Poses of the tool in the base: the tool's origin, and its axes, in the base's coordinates. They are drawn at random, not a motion.
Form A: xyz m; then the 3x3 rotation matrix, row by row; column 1 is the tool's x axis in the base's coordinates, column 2 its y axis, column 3 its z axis. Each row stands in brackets.
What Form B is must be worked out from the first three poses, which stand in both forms.
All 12 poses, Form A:
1: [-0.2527 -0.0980 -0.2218], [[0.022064 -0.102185 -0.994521], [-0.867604 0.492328 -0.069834], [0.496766 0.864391 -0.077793]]
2: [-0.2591 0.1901 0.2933], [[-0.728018 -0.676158 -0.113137], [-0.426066 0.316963 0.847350], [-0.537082 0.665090 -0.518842]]
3: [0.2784 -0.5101 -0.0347], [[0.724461 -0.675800 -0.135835], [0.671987 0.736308 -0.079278], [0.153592 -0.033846 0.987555]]
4: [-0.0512 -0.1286 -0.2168], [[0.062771 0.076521 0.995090], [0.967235 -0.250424 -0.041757], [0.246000 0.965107 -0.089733]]
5: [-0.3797 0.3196 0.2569], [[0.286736 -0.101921 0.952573], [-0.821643 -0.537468 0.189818], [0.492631 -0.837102 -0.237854]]
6: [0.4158 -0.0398 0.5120], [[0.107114 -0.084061 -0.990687], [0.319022 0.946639 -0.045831], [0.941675 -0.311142 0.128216]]
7: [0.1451 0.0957 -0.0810], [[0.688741 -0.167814 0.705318], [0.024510 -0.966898 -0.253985], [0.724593 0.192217 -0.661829]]
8: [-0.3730 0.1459 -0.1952], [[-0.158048 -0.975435 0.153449], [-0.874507 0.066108 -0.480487], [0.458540 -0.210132 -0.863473]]
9: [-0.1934 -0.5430 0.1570], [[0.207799 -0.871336 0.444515], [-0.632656 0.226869 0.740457], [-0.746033 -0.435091 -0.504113]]
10: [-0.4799 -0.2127 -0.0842], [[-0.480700 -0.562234 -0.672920], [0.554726 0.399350 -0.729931], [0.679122 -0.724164 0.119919]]
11: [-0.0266 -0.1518 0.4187], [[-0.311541 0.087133 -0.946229], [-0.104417 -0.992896 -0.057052], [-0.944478 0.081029 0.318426]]
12: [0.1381 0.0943 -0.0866], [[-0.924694 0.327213 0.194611], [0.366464 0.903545 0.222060], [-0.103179 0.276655 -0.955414]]
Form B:
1: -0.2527 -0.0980 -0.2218 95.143 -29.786 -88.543
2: -0.2591 0.1901 0.2933 127.958 32.485 -149.662
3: 0.2784 -0.5101 -0.0347 -1.963 -8.835 42.848
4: -0.0512 -0.1286 -0.2168 95.312 -14.241 86.287
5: -0.3797 0.3196 0.2569 -105.862 -29.514 -70.762
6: 0.4158 -0.0398 0.5120 -67.604 -70.335 71.440
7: 0.1451 0.0957 -0.0810 163.805 -46.435 2.038
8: -0.3730 0.1459 -0.1952 -166.323 -27.293 -100.244
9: -0.1934 -0.5430 0.1570 -139.203 48.248 -71.817
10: -0.4799 -0.2127 -0.0842 -80.597 -42.775 130.911
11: -0.0266 -0.1518 0.4187 14.277 70.818 -161.471
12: 0.1381 0.0943 -0.0866 163.851 5.922 158.381
